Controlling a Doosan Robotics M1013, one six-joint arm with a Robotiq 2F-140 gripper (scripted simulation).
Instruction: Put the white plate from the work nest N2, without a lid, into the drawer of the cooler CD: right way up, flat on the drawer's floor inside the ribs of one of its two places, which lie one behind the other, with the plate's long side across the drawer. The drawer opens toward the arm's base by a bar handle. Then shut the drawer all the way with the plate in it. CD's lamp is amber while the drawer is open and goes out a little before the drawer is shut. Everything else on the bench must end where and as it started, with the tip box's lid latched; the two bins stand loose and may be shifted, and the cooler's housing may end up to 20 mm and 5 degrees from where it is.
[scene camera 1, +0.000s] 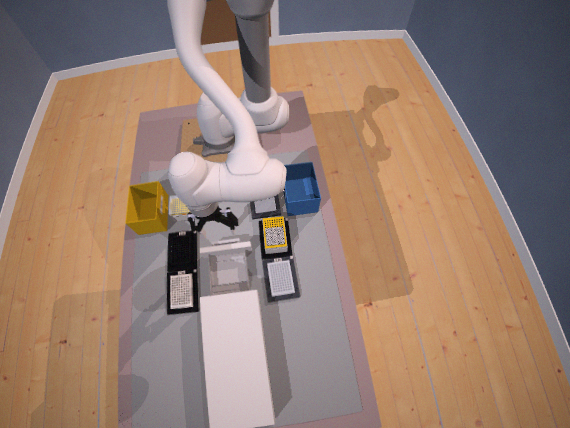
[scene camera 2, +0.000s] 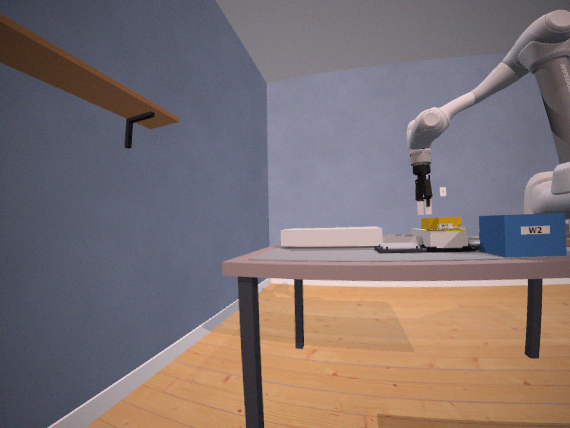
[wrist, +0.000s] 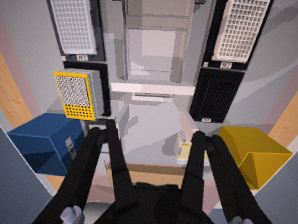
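Visible: a cooler CD (scene camera 1: 237, 376), a white plate (scene camera 1: 186, 279), a yellow bin (scene camera 1: 143, 216) and a blue bin (scene camera 1: 301, 193). My gripper (scene camera 2: 424, 214) appears together with the blue bin (scene camera 2: 526, 235) and the cooler CD (scene camera 2: 350, 236). A black plate (wrist: 214, 98) is visible, as are the yellow bin (wrist: 257, 169) and the blue bin (wrist: 64, 136).
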